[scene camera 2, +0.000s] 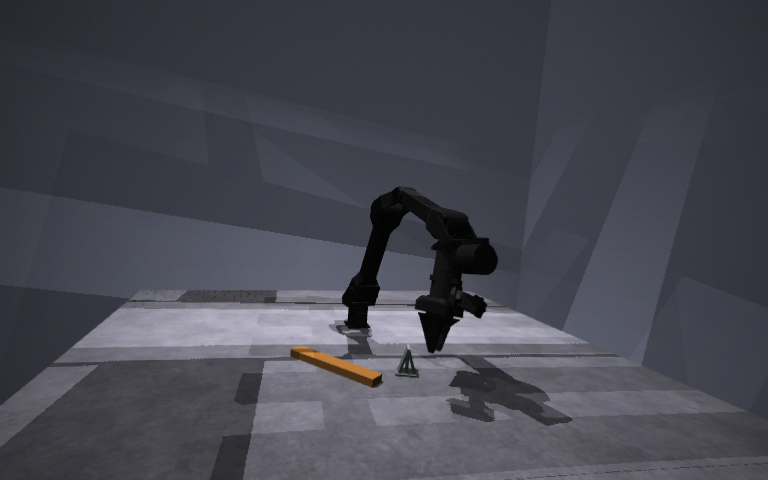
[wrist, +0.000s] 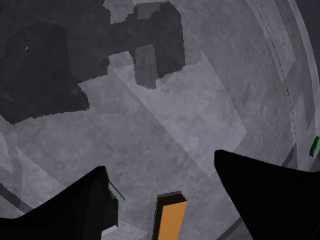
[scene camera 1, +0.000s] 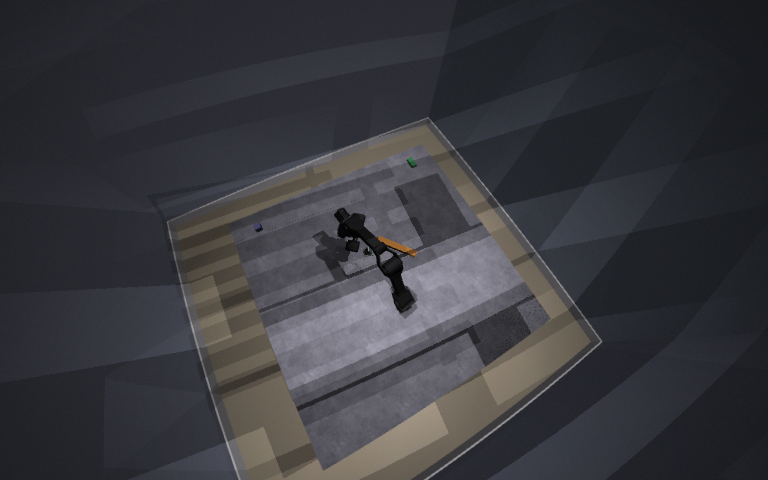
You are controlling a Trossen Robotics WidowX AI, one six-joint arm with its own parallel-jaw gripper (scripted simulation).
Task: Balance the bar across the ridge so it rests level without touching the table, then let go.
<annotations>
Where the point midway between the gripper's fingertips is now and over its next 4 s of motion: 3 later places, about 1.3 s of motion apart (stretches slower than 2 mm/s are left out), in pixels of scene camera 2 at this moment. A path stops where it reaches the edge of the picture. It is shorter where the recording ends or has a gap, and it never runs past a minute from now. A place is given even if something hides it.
The gripper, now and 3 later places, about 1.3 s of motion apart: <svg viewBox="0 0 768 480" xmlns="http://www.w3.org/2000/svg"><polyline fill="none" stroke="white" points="434,351 347,341 344,369 346,333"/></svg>
</annotations>
